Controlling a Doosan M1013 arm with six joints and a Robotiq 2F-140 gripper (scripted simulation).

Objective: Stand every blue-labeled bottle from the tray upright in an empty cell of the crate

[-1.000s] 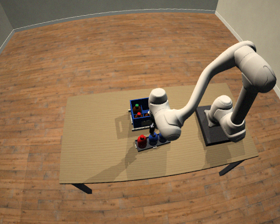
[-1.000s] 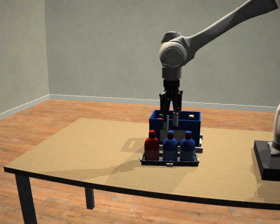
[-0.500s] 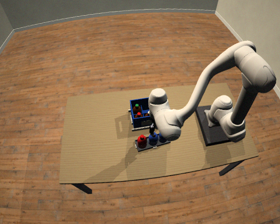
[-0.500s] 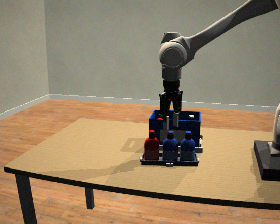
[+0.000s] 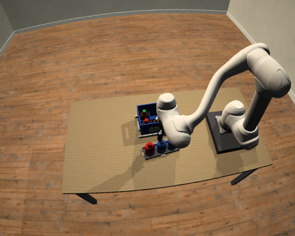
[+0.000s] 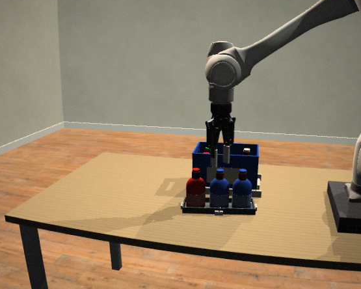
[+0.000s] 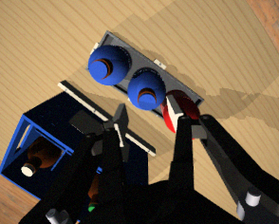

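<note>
The red-labeled bottle lies 9 cm ahead of my hand, 2 cm to the left of it and 13 cm below it. From my hand the other things lie so: dark tray: 20 cm below; then blue crate: 2 cm ahead, 23 cm to the right, 13 cm below.
</note>
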